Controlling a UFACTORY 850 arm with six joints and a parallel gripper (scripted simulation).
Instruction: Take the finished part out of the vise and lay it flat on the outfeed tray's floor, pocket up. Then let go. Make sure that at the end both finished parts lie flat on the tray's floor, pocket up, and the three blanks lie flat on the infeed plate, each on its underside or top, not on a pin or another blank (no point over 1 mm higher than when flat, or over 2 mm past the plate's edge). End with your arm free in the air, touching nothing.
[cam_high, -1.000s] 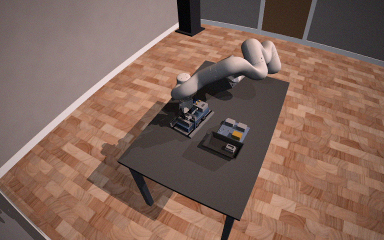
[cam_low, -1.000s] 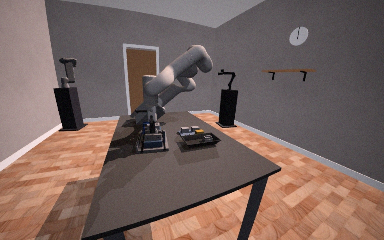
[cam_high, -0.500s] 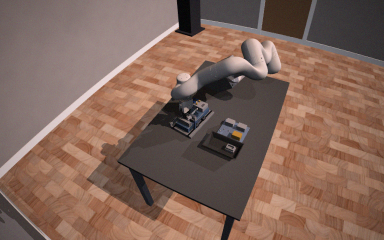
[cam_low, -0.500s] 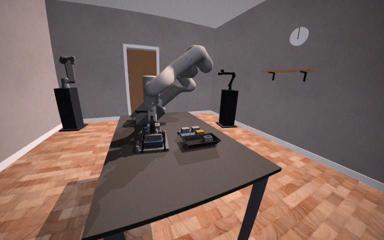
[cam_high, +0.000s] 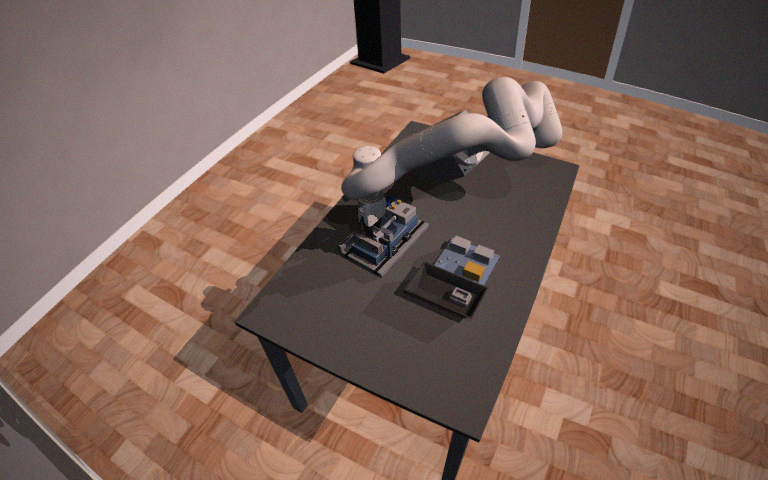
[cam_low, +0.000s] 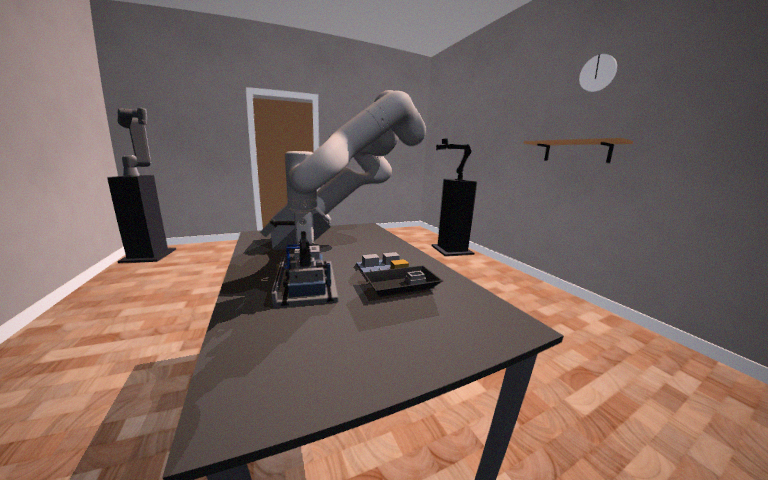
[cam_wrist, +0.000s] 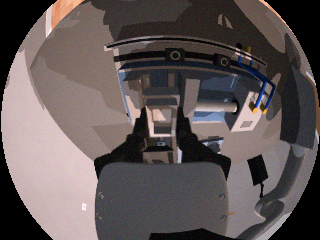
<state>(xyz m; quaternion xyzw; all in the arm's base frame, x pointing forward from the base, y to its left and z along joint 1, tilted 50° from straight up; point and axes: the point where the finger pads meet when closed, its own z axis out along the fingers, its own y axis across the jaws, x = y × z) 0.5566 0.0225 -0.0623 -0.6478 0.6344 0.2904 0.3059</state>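
Right now the vise is 8 cm below my hand and 7 cm behind it. Round my hand: blue plate: 30 cm to the left, 15 cm behind, 12 cm below; yellow block: 35 cm to the left, 11 cm behind, 10 cm below.
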